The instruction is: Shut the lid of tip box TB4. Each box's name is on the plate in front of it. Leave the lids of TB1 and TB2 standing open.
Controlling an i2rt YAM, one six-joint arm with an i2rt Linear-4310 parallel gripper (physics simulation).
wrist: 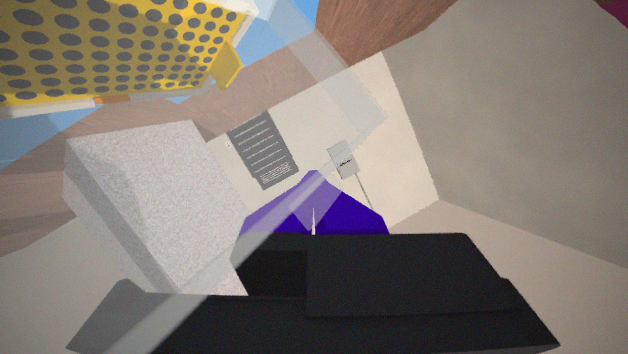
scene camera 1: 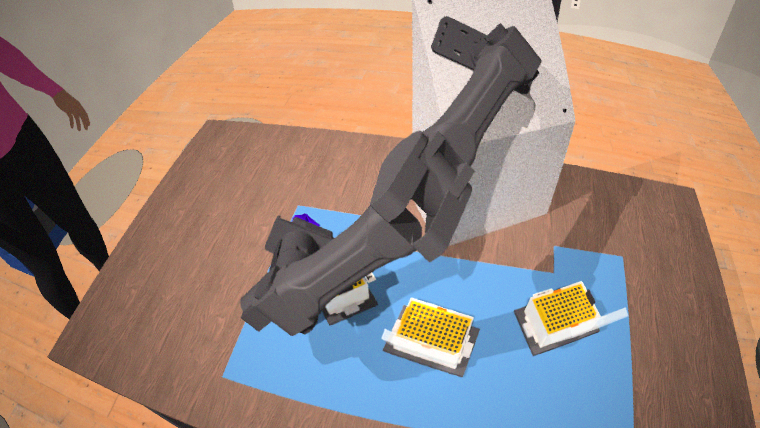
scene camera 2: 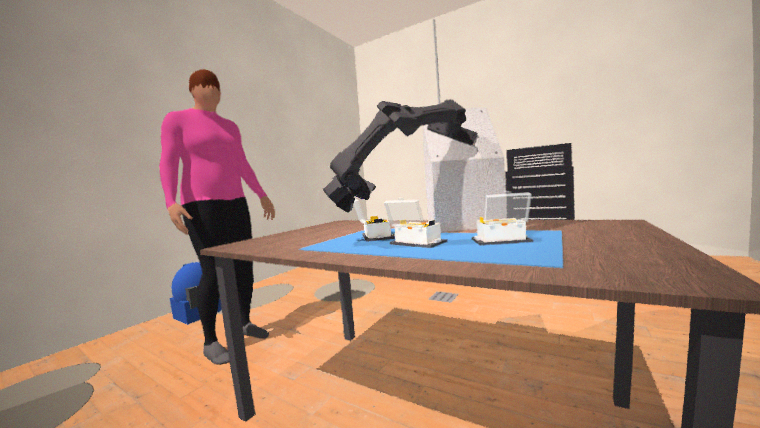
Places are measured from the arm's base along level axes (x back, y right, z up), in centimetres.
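Where they show: gripper, fingertip midpoint: [wrist: 313, 177] [scene camera 1: 304, 216] [scene camera 2: 367, 194]; arm's base, origin of the base link: [scene camera 1: 485, 56] [scene camera 2: 451, 131].
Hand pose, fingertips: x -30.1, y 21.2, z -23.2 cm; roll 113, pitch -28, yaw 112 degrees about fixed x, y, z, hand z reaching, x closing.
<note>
Each offset is from my fingertips to the top centre of the thing. "spot": to the spot under its first point. Level surfaces: height alone.
Three white tip boxes with yellow racks have clear lids standing open. The left box @(dx -0.8, dy -6.8, dz -9.6 cm) [scene camera 1: 348, 301] [scene camera 2: 377, 230] is partly hidden by the arm in scene camera 1. Its lid @(spot: dx -10.0, dy -7.8, dz -5.1 cm) [scene camera 2: 361, 210] leans outward beside the gripper. The middle box [scene camera 1: 429, 348] [scene camera 2: 417, 235] and right box @(dx +10.9, dy -48.8, dz -9.6 cm) [scene camera 1: 538, 325] [scene camera 2: 501, 232] stand apart from it. I cannot read the name plates. My gripper [scene camera 1: 305, 218] [wrist: 313, 177] is shut and empty, purple fingertips together, by the left box. In the wrist view a yellow rack [wrist: 107, 52] is upper left, and a clear lid @(spot: dx -7.0, dy +0.7, dz -2.0 cm) [wrist: 369, 125] crosses in front of the fingers.
The boxes stand on a blue mat @(dz -16.2 cm) [scene camera 1: 505, 388] [scene camera 2: 547, 255] on a brown table @(dz -16.5 cm) [scene camera 1: 175, 223] [scene camera 2: 627, 255]. A speckled grey pedestal [scene camera 1: 510, 186] [scene camera 2: 468, 175] [wrist: 155, 200] carries the arm at the back. A person [scene camera 1: 31, 159] [scene camera 2: 207, 159] stands at the left, beyond the table.
</note>
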